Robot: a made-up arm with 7 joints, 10 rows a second.
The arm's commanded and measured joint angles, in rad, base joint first. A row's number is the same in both.
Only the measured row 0 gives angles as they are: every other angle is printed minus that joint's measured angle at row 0.
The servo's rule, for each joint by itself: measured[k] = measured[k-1] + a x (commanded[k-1-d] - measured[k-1]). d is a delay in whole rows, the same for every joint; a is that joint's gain. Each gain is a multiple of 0.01, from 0.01 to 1. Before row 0 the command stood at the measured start. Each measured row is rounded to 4 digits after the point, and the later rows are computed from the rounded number. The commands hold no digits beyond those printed.
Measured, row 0:
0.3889 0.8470 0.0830 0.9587 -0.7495 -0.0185 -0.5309
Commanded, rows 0 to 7:
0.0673 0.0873 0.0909 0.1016 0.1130 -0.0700 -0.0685
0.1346 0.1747 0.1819 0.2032 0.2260 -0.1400 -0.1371
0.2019 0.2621 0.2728 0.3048 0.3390 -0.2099 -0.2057
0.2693 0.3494 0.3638 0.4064 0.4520 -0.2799 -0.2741
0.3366 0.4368 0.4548 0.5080 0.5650 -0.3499 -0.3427
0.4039 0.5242 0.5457 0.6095 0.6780 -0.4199 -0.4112
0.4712 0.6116 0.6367 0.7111 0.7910 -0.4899 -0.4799
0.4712 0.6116 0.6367 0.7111 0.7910 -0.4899 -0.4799
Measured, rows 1 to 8:
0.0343 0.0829 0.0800 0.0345 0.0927 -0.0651 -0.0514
0.0855 0.1701 0.1697 0.0919 0.2020 -0.1348 -0.1157
0.1449 0.2575 0.2604 0.1643 0.3143 -0.2046 -0.1832
0.2083 0.3448 0.3514 0.2466 0.4272 -0.2746 -0.2514
0.2737 0.4322 0.4424 0.3355 0.5402 -0.3446 -0.3199
0.3401 0.5196 0.5333 0.4287 0.6532 -0.4146 -0.3884
0.4070 0.6070 0.6243 0.5247 0.7662 -0.4846 -0.4570
0.4397 0.6114 0.6352 0.5881 0.7865 -0.4895 -0.4742
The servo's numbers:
d 0
a 0.51 0.95 0.88 0.34 0.82 0.93 0.75

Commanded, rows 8 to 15:
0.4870 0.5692 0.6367 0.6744 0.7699 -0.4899 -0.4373
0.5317 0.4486 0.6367 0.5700 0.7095 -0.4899 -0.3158
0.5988 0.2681 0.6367 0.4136 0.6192 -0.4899 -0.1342
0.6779 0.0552 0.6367 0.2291 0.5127 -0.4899 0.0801
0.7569 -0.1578 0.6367 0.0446 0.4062 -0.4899 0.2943
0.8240 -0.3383 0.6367 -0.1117 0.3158 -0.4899 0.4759
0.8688 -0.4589 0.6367 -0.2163 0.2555 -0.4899 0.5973
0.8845 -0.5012 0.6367 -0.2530 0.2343 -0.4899 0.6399
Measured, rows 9 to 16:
0.4638 0.5713 0.6365 0.6174 0.7729 -0.4899 -0.4465
0.4984 0.4547 0.6367 0.6013 0.7209 -0.4899 -0.3485
0.5496 0.2774 0.6367 0.5375 0.6375 -0.4899 -0.1878
0.6150 0.0663 0.6367 0.4326 0.5352 -0.4899 0.0131
0.6874 -0.1466 0.6367 0.3007 0.4294 -0.4899 0.2240
0.7571 -0.3287 0.6367 0.1605 0.3362 -0.4899 0.4129
0.8141 -0.4524 0.6367 0.0324 0.2700 -0.4899 0.5512
0.8500 -0.4988 0.6367 -0.0646 0.2407 -0.4899 0.6177

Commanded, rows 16 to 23:
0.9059 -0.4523 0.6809 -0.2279 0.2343 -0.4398 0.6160
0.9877 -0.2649 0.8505 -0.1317 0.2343 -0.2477 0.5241
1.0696 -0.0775 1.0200 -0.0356 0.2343 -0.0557 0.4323
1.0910 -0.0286 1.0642 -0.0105 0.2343 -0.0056 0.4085
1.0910 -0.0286 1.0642 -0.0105 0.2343 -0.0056 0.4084
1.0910 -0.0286 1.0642 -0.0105 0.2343 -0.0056 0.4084
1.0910 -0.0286 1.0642 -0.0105 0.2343 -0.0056 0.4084
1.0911 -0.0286 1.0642 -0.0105 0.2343 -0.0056 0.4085
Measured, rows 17 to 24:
0.8785 -0.4546 0.6756 -0.1201 0.2355 -0.4433 0.6164
0.9342 -0.2744 0.8295 -0.1240 0.2345 -0.2614 0.5472
1.0033 -0.0873 0.9971 -0.0939 0.2343 -0.0701 0.4610
1.0480 -0.0315 1.0561 -0.0655 0.2343 -0.0101 0.4216
1.0699 -0.0287 1.0632 -0.0468 0.2343 -0.0059 0.4117
1.0807 -0.0286 1.0641 -0.0345 0.2343 -0.0056 0.4092
1.0860 -0.0286 1.0642 -0.0263 0.2343 -0.0056 0.4086
1.0886 -0.0286 1.0642 -0.0209 0.2343 -0.0056 0.4085

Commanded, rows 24 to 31:
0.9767 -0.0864 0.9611 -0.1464 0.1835 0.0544 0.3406
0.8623 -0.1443 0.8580 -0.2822 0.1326 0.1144 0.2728
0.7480 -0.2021 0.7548 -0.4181 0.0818 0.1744 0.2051
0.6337 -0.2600 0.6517 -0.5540 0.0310 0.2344 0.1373
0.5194 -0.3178 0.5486 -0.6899 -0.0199 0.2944 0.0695
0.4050 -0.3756 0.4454 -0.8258 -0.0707 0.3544 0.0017
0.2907 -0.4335 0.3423 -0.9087 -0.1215 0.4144 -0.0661
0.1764 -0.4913 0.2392 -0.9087 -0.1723 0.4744 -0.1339
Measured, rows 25 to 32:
1.0315 -0.0835 0.9735 -0.0636 0.1926 0.0502 0.3576
0.9452 -0.1413 0.8719 -0.1379 0.1434 0.1099 0.2940
0.8446 -0.1991 0.7689 -0.2332 0.0929 0.1699 0.2273
0.7370 -0.2570 0.6658 -0.3423 0.0421 0.2299 0.1598
0.6260 -0.3148 0.5627 -0.4605 -0.0087 0.2899 0.0921
0.5133 -0.3726 0.4595 -0.5847 -0.0595 0.3499 0.0243
0.3998 -0.4305 0.3564 -0.6949 -0.1103 0.4099 -0.0435
0.2859 -0.4883 0.2533 -0.7676 -0.1611 0.4699 -0.1113

